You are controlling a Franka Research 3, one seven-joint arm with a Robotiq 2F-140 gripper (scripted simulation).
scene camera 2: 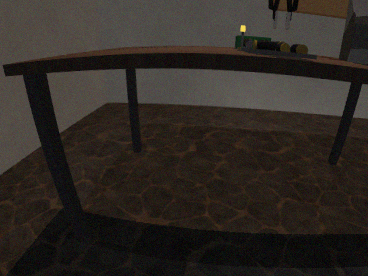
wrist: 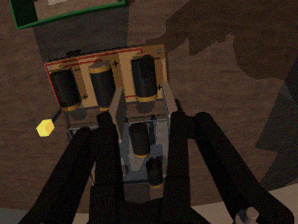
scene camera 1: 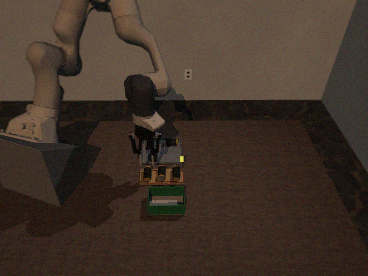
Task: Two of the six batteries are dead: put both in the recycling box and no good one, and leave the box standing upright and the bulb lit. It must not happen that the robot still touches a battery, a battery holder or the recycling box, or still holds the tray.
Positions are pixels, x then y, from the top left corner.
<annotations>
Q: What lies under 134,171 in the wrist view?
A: A grey tray.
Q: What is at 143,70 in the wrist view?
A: A battery.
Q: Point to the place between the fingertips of my gripper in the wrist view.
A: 143,95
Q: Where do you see a battery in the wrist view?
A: At 63,83
</annotations>
